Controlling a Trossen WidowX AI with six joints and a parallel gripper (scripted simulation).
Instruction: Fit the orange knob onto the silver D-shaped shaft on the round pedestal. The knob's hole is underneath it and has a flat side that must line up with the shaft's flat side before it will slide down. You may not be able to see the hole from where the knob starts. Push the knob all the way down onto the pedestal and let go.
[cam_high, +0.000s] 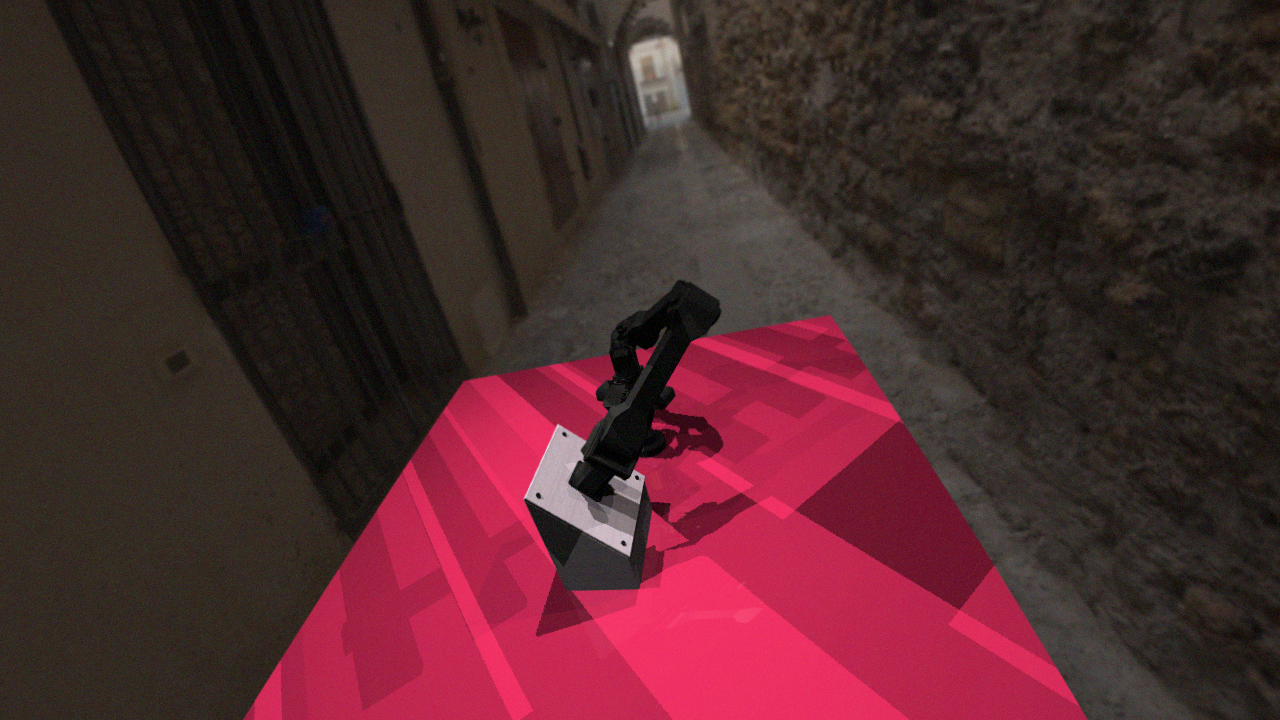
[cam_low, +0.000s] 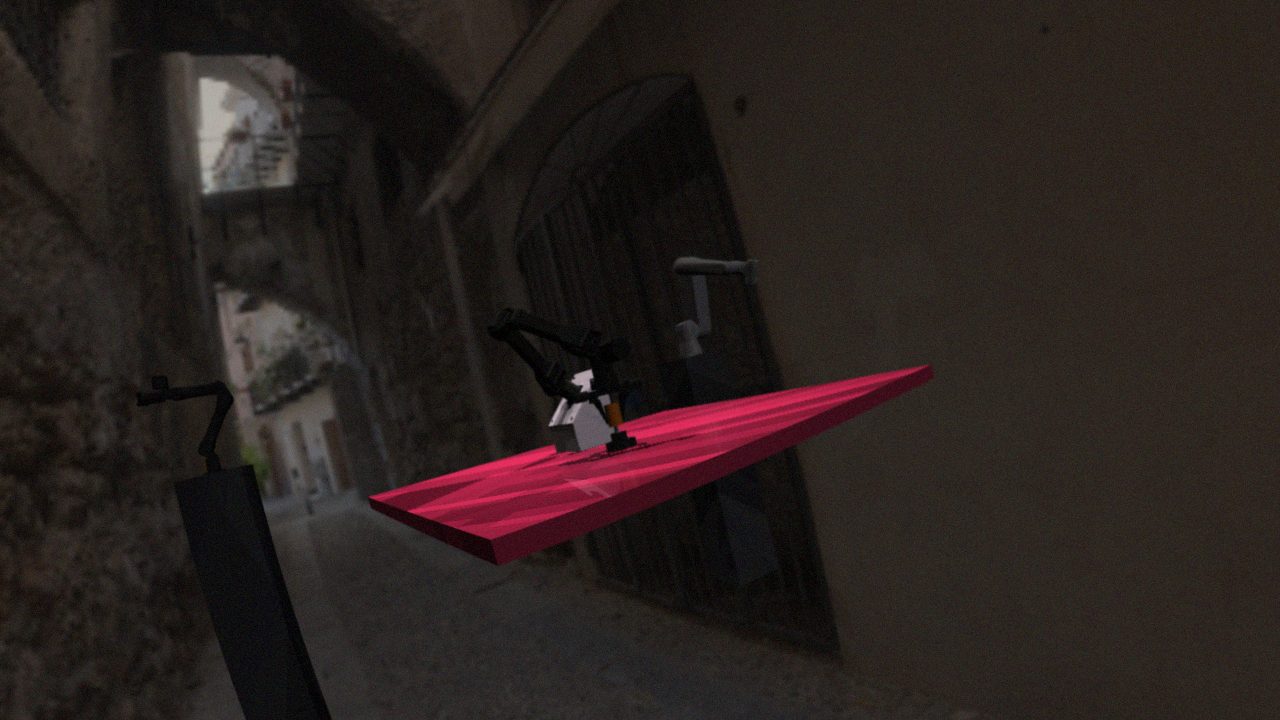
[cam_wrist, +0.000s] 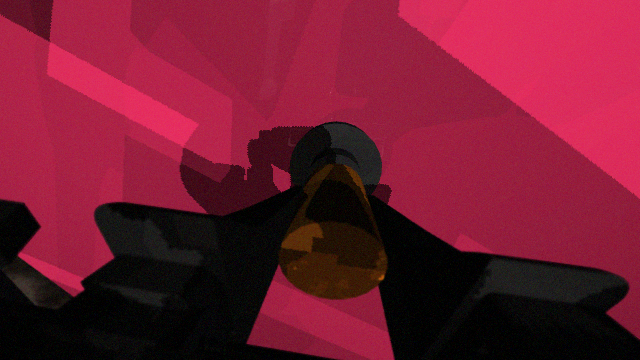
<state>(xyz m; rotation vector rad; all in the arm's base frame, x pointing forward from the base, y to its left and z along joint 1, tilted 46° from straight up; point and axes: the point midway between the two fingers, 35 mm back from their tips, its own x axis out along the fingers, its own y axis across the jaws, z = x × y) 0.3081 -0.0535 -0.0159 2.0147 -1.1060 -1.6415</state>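
The orange knob is 30 mm above my gripper tip. Round my gripper tip: dark round pedestal (40 mm below).
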